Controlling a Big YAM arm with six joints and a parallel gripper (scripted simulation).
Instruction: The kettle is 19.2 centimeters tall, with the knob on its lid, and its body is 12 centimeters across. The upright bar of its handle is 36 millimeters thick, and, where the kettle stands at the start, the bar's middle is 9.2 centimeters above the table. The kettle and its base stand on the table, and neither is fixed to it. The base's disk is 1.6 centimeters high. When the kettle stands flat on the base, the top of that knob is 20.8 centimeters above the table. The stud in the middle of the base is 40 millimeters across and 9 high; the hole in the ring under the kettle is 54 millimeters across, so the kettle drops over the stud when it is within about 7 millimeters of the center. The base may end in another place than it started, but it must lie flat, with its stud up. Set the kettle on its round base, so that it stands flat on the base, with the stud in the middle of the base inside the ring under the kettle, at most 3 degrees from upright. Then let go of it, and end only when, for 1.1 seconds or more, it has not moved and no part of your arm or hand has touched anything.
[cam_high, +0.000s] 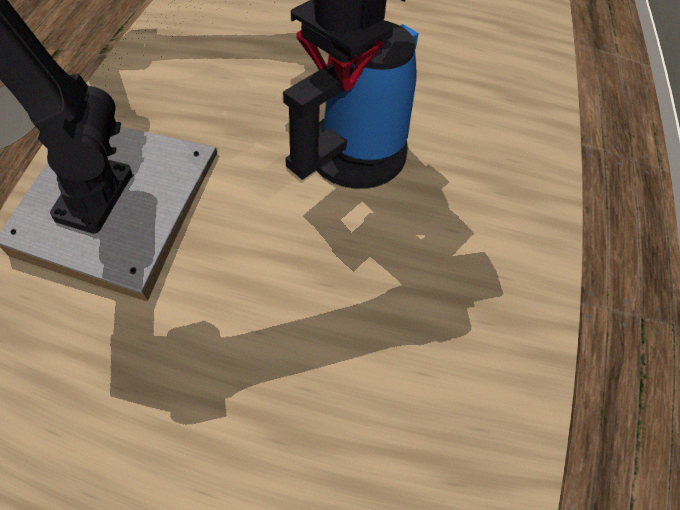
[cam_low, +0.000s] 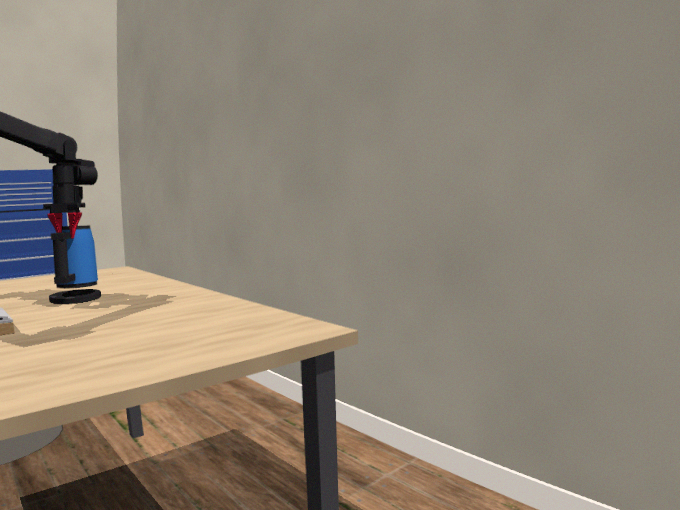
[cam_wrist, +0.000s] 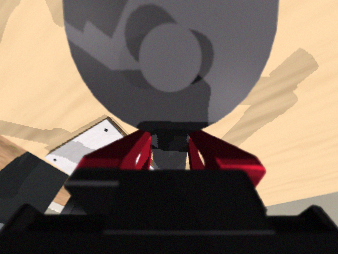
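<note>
Right now my hand is 1 cm short of the blue kettle, 3 cm to the right of it and 6 cm above it. The rest, counted from my hand: black round base 2 cm ahead, 5 cm to the left, 18 cm below.
</note>
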